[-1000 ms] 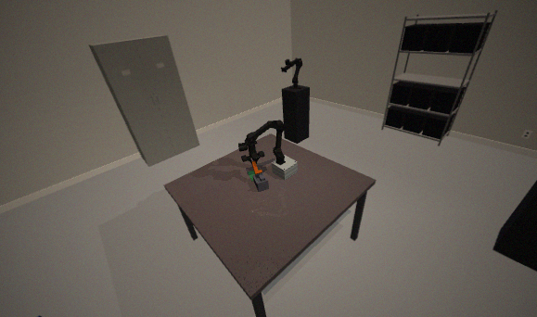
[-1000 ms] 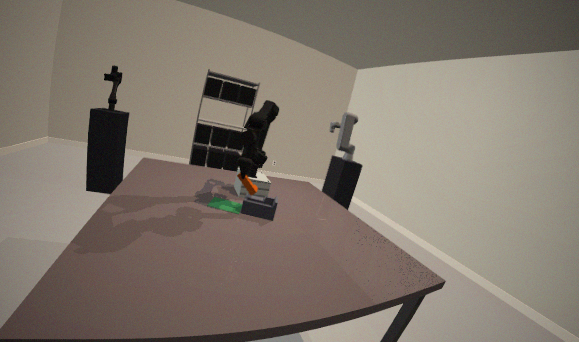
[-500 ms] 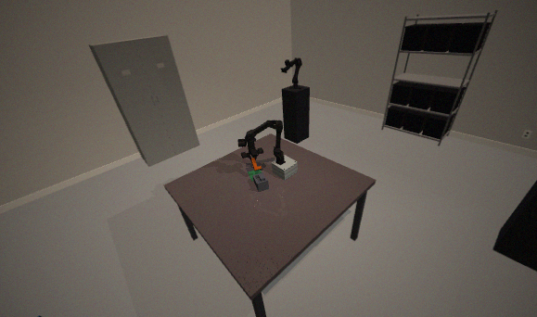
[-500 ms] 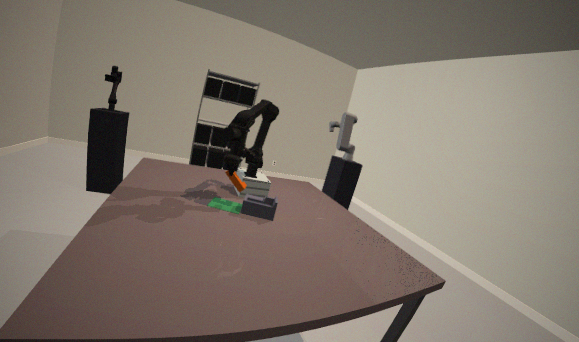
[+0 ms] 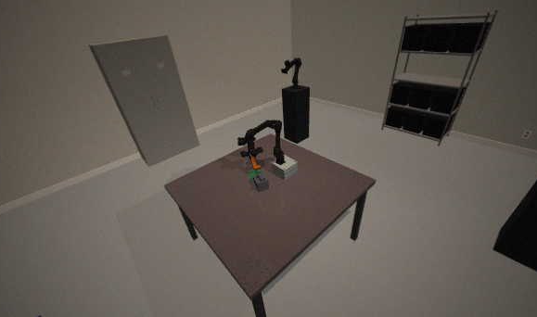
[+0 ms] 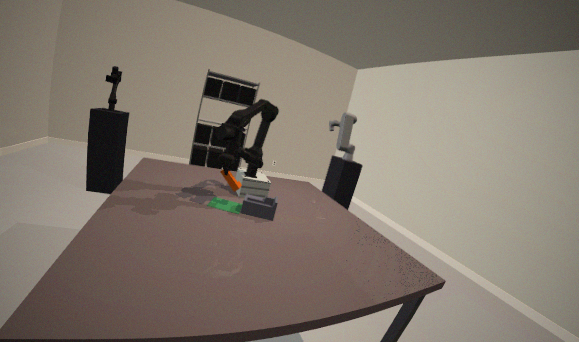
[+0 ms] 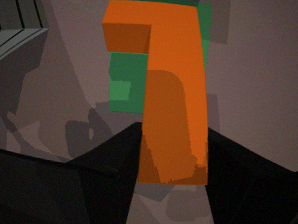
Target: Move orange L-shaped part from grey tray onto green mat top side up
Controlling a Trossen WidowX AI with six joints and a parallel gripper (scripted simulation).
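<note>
Right now my gripper tip is 10 mm short of the green mat, 20 mm to the right of it and 160 mm above it. The rest, counted from my gripper tip: orange L-shaped part 40 mm to the left, 30 mm below.
</note>
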